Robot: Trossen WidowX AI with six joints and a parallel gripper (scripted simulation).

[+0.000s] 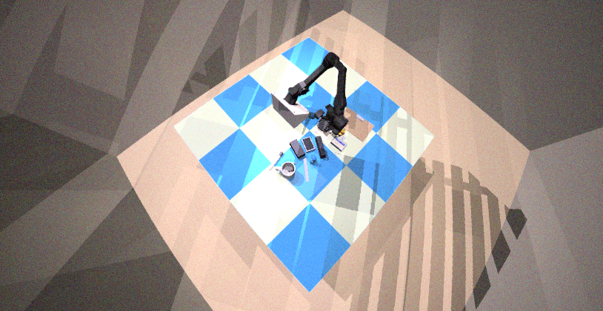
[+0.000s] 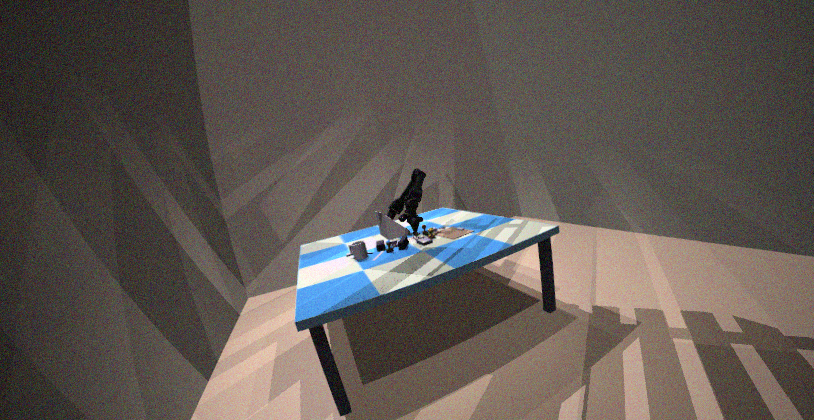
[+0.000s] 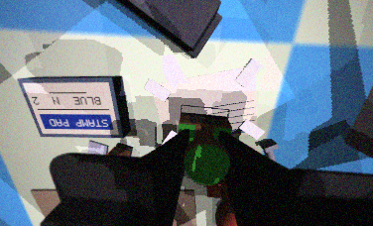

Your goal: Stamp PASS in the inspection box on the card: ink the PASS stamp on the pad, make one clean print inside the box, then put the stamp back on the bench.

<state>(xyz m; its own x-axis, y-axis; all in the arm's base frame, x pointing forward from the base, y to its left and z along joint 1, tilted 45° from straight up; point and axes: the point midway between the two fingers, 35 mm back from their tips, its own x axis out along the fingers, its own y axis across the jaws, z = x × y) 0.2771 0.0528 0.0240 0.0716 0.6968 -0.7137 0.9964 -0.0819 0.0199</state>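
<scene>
My gripper tip is 1 cm to the left of the pale card and 5 cm above it. Also, from my gripper tip: green-knobbed pass stamp right at my gripper tip; reddish stamp 3 cm behind, 8 cm to the left, 2 cm below; dark flat device 5 cm ahead, 11 cm to the right, 3 cm below.
</scene>
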